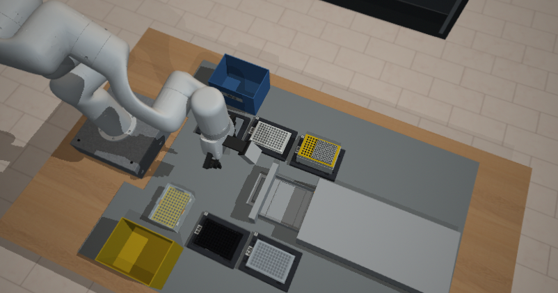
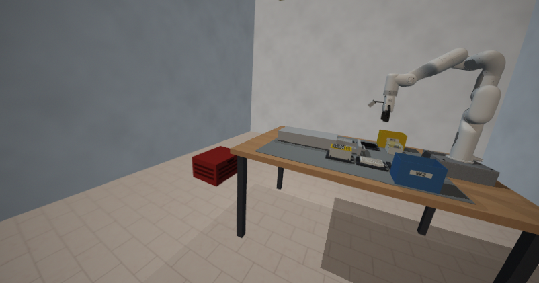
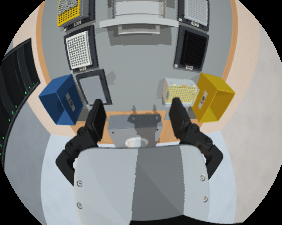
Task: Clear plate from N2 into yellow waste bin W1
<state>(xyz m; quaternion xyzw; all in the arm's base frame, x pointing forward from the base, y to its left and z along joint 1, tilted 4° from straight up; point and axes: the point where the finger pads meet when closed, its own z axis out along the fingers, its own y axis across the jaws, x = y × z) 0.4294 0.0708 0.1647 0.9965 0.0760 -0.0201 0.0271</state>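
Right now my hand is 25 cm short of the clear plate, 15 cm to the left of it and 24 cm above it. The rest, counted from my hand: black plate: 8 cm ahead, 18 cm to the right, 24 cm below; drawer: 23 cm ahead, 3 cm to the left, 23 cm below; blue bin W2: 17 cm behind, 30 cm to the left, 22 cm below.
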